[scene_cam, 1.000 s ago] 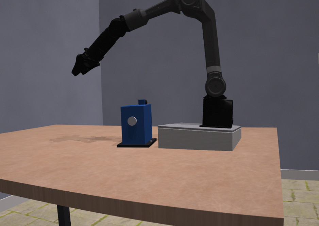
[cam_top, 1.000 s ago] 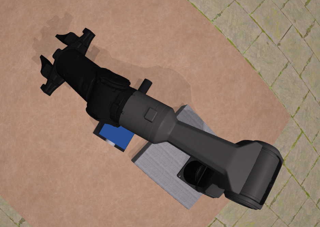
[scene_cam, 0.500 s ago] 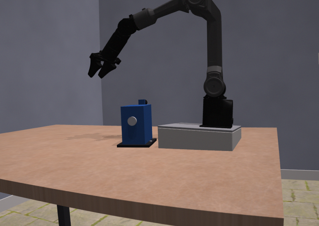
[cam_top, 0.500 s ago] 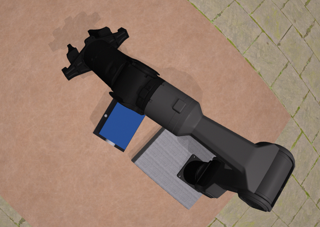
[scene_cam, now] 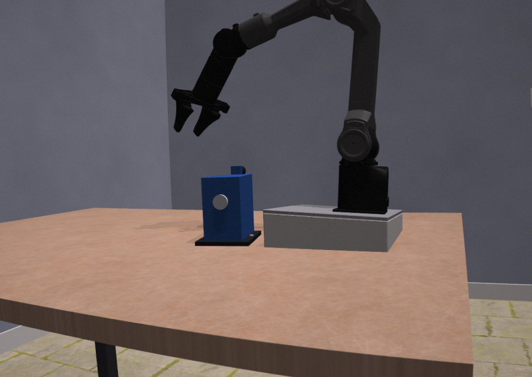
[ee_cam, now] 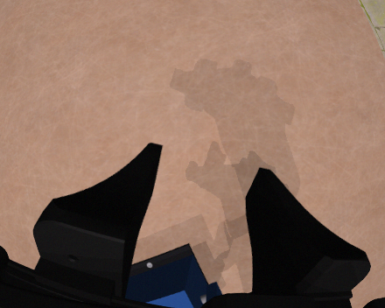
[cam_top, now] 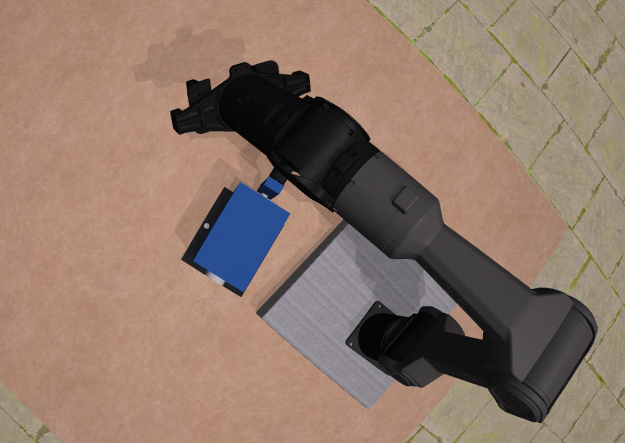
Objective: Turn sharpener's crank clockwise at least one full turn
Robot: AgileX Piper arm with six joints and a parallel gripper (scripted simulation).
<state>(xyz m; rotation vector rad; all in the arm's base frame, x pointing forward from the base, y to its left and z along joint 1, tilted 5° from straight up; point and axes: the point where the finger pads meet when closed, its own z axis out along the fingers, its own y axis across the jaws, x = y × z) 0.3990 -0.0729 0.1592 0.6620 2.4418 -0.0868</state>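
Now: hand 13 cm past the black crank handle and 10 cm above it. Also, from my hand: crank 13 cm behind, 1 cm to the left, 10 cm below.
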